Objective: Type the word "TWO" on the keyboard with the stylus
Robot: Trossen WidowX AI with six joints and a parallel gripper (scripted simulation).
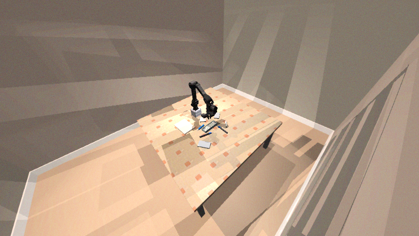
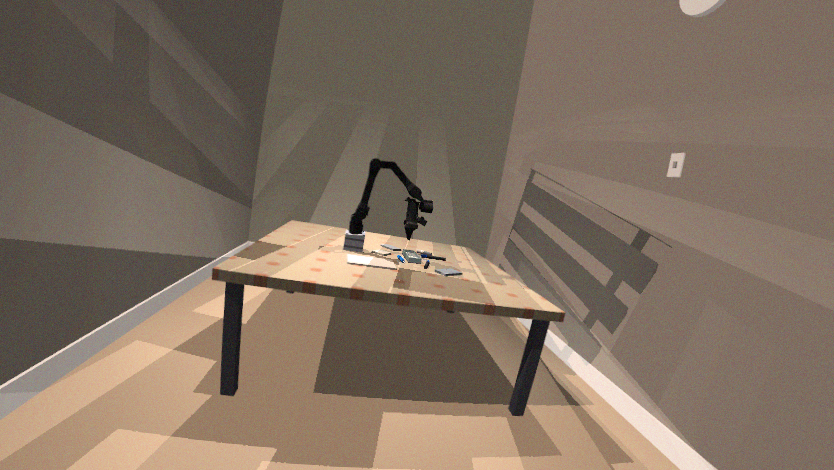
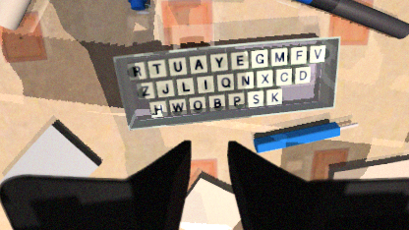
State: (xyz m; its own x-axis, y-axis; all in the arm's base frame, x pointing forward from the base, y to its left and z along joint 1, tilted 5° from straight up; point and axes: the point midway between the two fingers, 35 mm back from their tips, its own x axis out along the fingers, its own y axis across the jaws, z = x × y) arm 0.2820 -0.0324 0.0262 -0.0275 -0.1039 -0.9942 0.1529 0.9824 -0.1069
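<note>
Right now the blue stylus is 40 mm behind my gripper tip, 130 mm to the right of it and 80 mm below it. Round my gripper tip: grey stylus tip 40 mm behind, 160 mm to the right, 80 mm below; small white pad 130 mm behind, 10 mm to the left, 90 mm below; grey notepad 160 mm ahead, 250 mm to the right, 90 mm below.
</note>
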